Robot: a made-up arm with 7 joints.
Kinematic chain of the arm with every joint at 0, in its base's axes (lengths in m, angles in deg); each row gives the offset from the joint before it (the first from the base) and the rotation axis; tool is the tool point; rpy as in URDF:
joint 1: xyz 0 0 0.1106 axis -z
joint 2: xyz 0 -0.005 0.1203 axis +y
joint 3: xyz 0 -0.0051 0.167 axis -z
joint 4: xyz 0 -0.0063 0.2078 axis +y
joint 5: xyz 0 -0.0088 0.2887 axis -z
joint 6: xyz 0 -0.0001 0.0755 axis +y
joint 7: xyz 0 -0.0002 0.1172 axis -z
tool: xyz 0 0 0 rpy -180 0 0
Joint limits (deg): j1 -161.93..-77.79 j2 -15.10..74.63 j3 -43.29..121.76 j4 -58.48..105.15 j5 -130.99..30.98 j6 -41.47..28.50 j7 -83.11..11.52
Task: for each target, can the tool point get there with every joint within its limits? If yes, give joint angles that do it. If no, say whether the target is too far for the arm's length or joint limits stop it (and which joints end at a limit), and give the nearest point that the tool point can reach.
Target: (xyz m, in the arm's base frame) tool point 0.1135 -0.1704 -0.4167
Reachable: no: joint limits stop it (at a limit: joint 1, joint 2, joint 4, joint 6) | nearest point 0.1712 0.2743 -0.1264 | short by 0.534 m
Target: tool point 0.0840 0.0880 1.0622
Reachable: yes | joints -126.99 9.51 -21.45 -18.75 -92.47 -22.16 -72.33
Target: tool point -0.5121 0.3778 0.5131
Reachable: yes | joints -150.86 25.24 9.10 71.03 -68.92 8.89 -18.22
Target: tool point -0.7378 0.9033 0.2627
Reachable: no: too far | nearest point -0.5324 0.6518 0.2900 | short by 0.326 m
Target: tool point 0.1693 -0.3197 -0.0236
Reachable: no: joint limits stop it (at a limit: joint 1, joint 2, joint 3, joint 4, joint 5, joint 6) | nearest point 0.2539 -0.3918 0.3568 | short by 0.396 m
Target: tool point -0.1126 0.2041 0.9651
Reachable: yes | joints -105.45 45.24 12.44 -45.63 0.28 -19.93 -14.82
